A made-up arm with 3 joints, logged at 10 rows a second.
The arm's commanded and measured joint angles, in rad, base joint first. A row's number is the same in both.
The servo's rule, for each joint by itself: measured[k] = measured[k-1] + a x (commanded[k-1-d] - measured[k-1]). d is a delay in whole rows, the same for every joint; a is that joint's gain. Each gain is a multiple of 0.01, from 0.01 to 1. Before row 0 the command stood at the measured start. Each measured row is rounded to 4 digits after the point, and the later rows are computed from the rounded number. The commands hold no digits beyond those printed.
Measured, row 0:
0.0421 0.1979 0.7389
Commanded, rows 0 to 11:
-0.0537 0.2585 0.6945
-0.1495 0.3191 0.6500
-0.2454 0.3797 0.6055
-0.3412 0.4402 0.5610
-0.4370 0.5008 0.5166
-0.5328 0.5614 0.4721
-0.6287 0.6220 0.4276
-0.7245 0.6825 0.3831
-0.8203 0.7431 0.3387
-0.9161 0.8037 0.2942
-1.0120 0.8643 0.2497
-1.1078 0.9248 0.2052
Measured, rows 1 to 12:
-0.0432 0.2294 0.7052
-0.1378 0.2760 0.6632
-0.2336 0.3299 0.6193
-0.3294 0.3873 0.5750
-0.4252 0.4463 0.5306
-0.5210 0.5062 0.4861
-0.6169 0.5664 0.4416
-0.7127 0.6268 0.3971
-0.8085 0.6873 0.3527
-0.9043 0.7478 0.3082
-1.0002 0.8084 0.2637
-1.0960 0.8689 0.2192
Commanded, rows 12 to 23:
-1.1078 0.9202 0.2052
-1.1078 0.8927 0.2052
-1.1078 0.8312 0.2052
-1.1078 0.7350 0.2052
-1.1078 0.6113 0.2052
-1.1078 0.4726 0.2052
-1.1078 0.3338 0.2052
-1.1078 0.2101 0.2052
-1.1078 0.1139 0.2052
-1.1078 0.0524 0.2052
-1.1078 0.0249 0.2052
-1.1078 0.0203 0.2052
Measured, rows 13 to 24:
-1.1065 0.8956 0.2086
-1.1077 0.8941 0.2060
-1.1078 0.8614 0.2054
-1.1078 0.7957 0.2052
-1.1078 0.6998 0.2052
-1.1078 0.5817 0.2052
-1.1078 0.4528 0.2052
-1.1078 0.3266 0.2052
-1.1078 0.2160 0.2052
-1.1078 0.1309 0.2052
-1.1078 0.0758 0.2052
-1.1078 0.0469 0.2052

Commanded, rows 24 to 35:
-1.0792 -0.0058 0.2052
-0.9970 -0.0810 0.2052
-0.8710 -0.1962 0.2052
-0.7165 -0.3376 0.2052
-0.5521 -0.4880 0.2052
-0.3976 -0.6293 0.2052
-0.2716 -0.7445 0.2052
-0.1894 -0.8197 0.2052
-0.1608 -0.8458 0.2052
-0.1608 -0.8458 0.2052
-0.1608 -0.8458 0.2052
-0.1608 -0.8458 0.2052
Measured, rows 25 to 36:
-1.0823 0.0195 0.2052
-1.0064 -0.0328 0.2052
-0.8859 -0.1178 0.2052
-0.7351 -0.2321 0.2052
-0.5722 -0.3652 0.2052
-0.4168 -0.5025 0.2052
-0.2876 -0.6283 0.2052
-0.2002 -0.7278 0.2052
-0.1651 -0.7892 0.2052
-0.1613 -0.8186 0.2052
-0.1609 -0.8327 0.2052
-0.1608 -0.8395 0.2052

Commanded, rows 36 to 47:
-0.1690 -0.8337 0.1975
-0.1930 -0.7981 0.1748
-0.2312 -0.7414 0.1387
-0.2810 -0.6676 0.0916
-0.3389 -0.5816 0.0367
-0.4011 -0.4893 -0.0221
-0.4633 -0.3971 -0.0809
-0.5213 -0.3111 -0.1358
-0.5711 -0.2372 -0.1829
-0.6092 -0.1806 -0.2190
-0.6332 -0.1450 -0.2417
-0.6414 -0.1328 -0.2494
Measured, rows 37 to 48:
-0.1681 -0.8365 0.1993
-0.1903 -0.8165 0.1807
-0.2267 -0.7774 0.1488
-0.2750 -0.7203 0.1053
-0.3319 -0.6482 0.0532
-0.3935 -0.5656 -0.0040
-0.4556 -0.4780 -0.0624
-0.5141 -0.3912 -0.1182
-0.5648 -0.3111 -0.1674
-0.6043 -0.2432 -0.2066
-0.6300 -0.1921 -0.2333
-0.6401 -0.1613 -0.2455

